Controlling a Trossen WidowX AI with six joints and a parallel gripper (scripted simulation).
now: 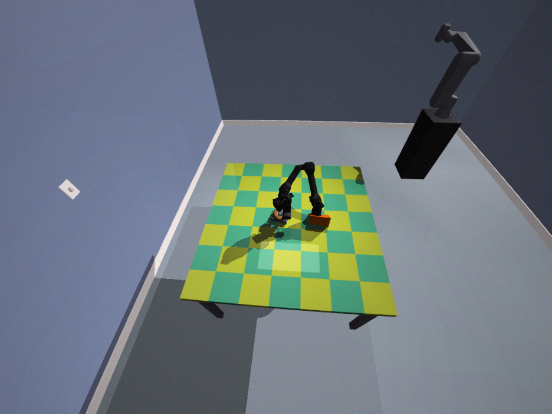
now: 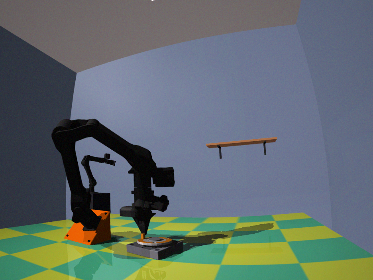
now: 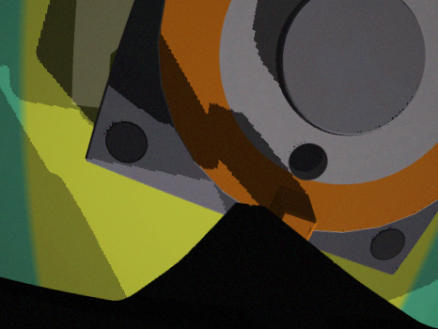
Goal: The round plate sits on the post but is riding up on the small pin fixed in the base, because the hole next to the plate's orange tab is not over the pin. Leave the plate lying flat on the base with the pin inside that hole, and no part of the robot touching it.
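Now: the dark grey square base 50 mm ahead of my gripper tip, 20 mm to the right of it and 20 mm below it.
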